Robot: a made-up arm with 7 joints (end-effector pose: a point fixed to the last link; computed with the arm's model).
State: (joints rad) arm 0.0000 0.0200 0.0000 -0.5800 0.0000 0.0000 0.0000
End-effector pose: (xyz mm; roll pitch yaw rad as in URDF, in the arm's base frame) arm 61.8 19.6 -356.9 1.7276 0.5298 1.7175
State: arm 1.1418 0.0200 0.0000 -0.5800 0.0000 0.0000 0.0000
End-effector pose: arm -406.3 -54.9 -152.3 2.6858 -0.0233 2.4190
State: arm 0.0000 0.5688 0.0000 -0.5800 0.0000 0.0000 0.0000
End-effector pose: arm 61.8 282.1 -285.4 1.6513 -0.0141 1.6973
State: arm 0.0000 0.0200 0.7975 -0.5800 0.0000 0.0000 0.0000
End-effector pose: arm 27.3 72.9 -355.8 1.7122 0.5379 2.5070
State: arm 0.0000 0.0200 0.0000 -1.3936 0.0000 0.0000 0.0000
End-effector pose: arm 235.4 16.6 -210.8 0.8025 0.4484 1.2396
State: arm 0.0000 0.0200 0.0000 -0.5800 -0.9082 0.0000 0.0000
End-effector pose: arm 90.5 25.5 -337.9 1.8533 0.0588 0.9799
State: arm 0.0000 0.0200 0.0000 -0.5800 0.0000 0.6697 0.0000
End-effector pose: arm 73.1 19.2 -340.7 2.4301 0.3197 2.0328
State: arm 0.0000 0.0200 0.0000 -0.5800 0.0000 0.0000 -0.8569
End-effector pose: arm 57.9 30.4 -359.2 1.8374 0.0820 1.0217
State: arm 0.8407 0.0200 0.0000 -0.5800 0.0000 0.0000 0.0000
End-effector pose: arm -312.3 -17.9 -253.9 2.4862 0.1780 2.2997
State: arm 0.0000 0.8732 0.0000 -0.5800 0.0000 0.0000 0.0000
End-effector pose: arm 61.8 399.2 -188.3 1.6115 -0.3160 1.7039
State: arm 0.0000 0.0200 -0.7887 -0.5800 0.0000 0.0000 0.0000
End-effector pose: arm 48.0 -41.8 -358.1 1.7449 0.5336 0.9377
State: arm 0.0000 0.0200 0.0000 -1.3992 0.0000 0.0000 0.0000
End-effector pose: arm 236.1 16.6 -209.4 0.7966 0.4466 1.2370
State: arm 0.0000 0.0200 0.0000 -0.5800 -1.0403 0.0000 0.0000
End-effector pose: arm 94.7 23.7 -335.3 1.8986 0.0024 0.8708
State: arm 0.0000 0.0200 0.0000 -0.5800 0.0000 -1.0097 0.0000
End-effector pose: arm 68.4 20.1 -385.3 0.6032 0.3766 1.1555
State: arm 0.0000 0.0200 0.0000 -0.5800 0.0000 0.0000 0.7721
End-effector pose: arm 70.1 15.7 -351.5 2.0069 0.8901 2.5585
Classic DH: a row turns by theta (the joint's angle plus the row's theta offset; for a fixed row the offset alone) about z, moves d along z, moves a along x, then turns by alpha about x. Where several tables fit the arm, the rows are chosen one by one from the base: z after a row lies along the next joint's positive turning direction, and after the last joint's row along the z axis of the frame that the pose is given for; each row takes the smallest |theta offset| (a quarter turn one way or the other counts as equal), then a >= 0, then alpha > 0; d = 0 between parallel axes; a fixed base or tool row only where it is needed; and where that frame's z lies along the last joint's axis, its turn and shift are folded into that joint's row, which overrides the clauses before.
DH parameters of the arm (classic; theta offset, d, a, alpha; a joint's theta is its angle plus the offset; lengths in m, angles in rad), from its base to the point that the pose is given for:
base (fixed): 0 0.1396 -0.0027 -1.2217
joint 1: 1.5708 0.0243 0.003 1.5708
joint 2: 1.2217 -0.0161 -0.0285 -1.5708
joint 3: 1.5708 -0.2272 0.0022 1.5708
joint 4: 0 -0.0179 0.0576 -1.5708
joint 5: 0 -0.2978 0.0039 1.5708
joint 6: 0 0.0425 0.0102 -1.5708
joint 7: -1.4865 0.0137 -0.0096 2.2858
tool (fixed): -0.5088 -0.0138 0 0

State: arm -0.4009 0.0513 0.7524 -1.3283 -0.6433 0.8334 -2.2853
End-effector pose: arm 277.7 175.5 -74.6 3.0191 -0.2669 0.2105
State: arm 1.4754 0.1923 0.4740 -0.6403 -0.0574 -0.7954 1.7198
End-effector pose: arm -493.2 22.9 23.3 1.5379 0.6881 -2.8015
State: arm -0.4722 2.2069 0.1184 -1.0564 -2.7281 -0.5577 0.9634
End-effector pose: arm 157.9 327.0 432.2 -1.8287 -0.5079 -0.4365
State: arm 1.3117 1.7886 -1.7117 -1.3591 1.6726 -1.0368 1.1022
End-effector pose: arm -349.8 329.3 271.2 1.9260 -0.0703 3.0619
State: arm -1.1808 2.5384 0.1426 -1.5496 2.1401 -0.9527 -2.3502
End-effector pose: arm -21.9 196.1 542.3 -0.9931 0.3998 -2.9293
